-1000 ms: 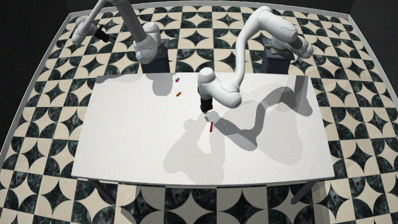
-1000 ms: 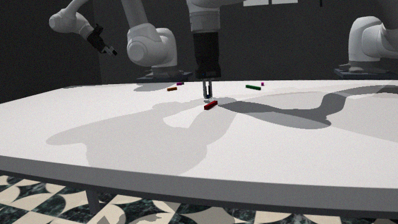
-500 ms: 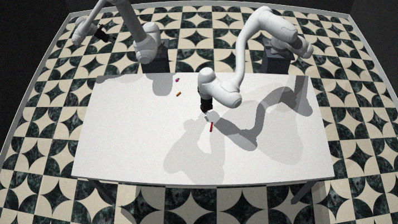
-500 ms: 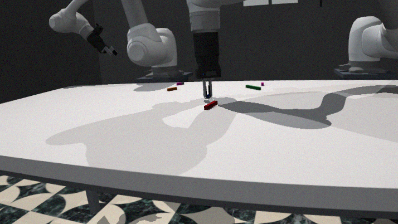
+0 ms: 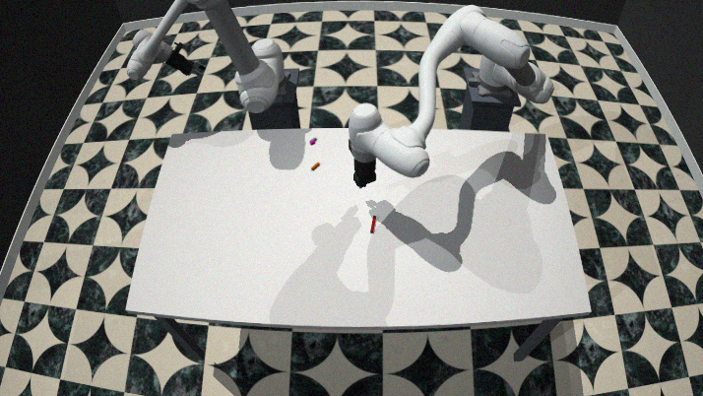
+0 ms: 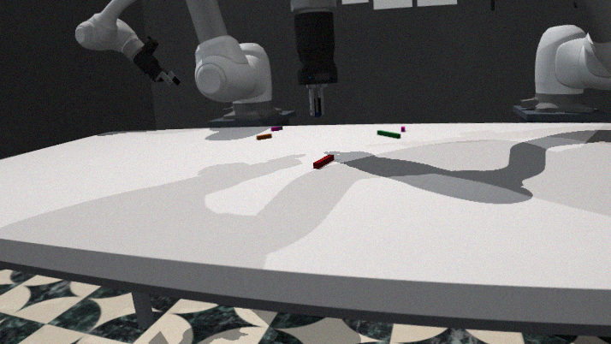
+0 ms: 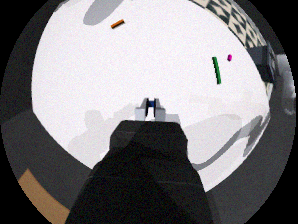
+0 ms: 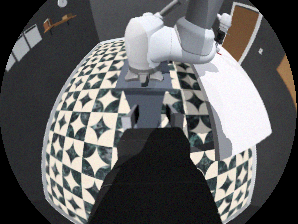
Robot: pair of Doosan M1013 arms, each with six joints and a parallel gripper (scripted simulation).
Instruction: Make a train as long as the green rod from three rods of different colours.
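My left hand is 160 mm past the green rod, 130 mm to the right of it and 90 mm above it. Round my left hand: red rod: 120 mm ahead, 40 mm to the left, 90 mm below; blue rod: 20 mm below; orange rod: 160 mm behind, 180 mm to the right, 90 mm below.
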